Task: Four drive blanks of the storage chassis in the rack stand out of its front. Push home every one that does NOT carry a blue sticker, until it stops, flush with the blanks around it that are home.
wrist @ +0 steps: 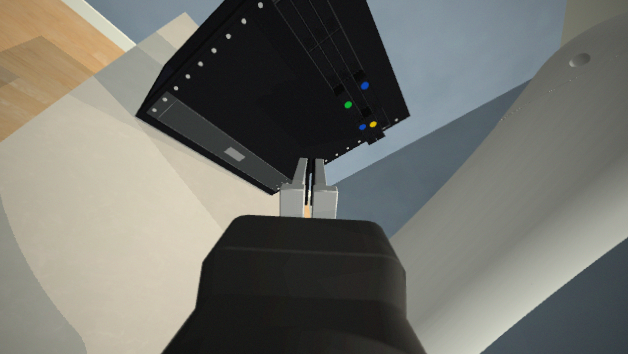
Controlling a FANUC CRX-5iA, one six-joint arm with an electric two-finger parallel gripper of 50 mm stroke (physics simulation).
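Frame: origin at the arm's base, x ahead, y left, z up, level; centimetres.
Seen in the pictures: gripper, fingertip midpoint: [310, 172].
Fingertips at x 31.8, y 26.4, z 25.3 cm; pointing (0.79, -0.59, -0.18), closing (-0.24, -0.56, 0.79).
Observation:
A point is followed by its place in that frame.
The black storage chassis [325, 55] @(x 72.0, y 11.1, z 28.8 cm) is in the upper middle of the wrist view, tilted in the picture. Near its lower right end are a blank with a green sticker [348, 104] @(x 67.6, y -0.9, z 27.4 cm), a blank with a blue sticker [365, 85] @(x 67.7, y 1.1, z 33.2 cm), a second blue sticker [362, 127] @(x 67.0, y -10.4, z 27.2 cm) and a yellow sticker [373, 124] @(x 66.9, y -11.6, z 30.2 cm) close together. Dark block-like ends stand out there; how far each stands out is hard to tell against the black. My gripper [310, 172] @(x 31.8, y 26.4, z 25.3 cm) is shut and empty. Its fingertips overlap the lower edge of the rack in the picture, left of and below the stickers.
The rack [170, 75] @(x 77.6, y 28.0, z -3.3 cm) has a row of light holes along its edges and a grey panel [200, 131] @(x 73.6, y 15.1, z -9.8 cm) with a pale label at its lower left. A large pale arm link [500, 175] @(x 27.9, y 20.8, z 36.3 cm) fills the right side. Wooden flooring [30, 30] shows at the upper left.

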